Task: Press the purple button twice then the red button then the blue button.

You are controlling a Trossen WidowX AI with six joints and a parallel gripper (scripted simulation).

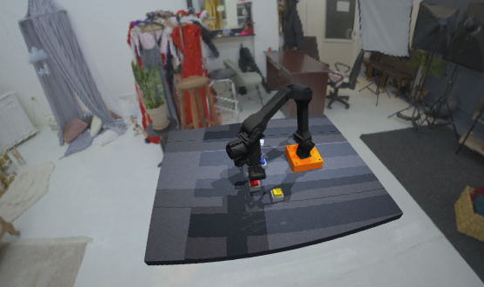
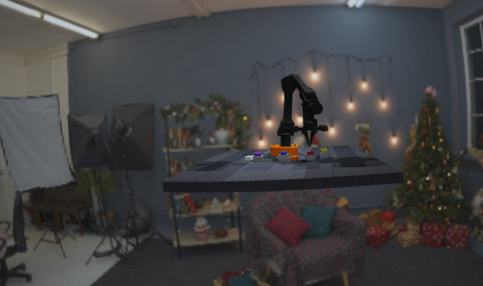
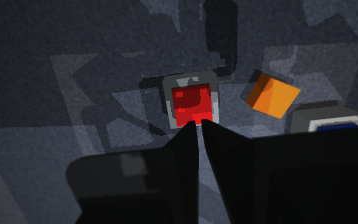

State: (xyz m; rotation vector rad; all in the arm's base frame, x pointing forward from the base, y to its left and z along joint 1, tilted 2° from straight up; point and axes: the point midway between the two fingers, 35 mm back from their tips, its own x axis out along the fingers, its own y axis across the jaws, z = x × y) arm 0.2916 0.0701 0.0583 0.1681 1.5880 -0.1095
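My gripper tip is 30 mm above the red button. Also, from my gripper tip: orange block: 20 mm behind, 80 mm to the right, 60 mm below; then blue button: 80 mm behind, 120 mm to the right, 30 mm below; then yellow button: 70 mm behind, 90 mm to the left, 30 mm below.
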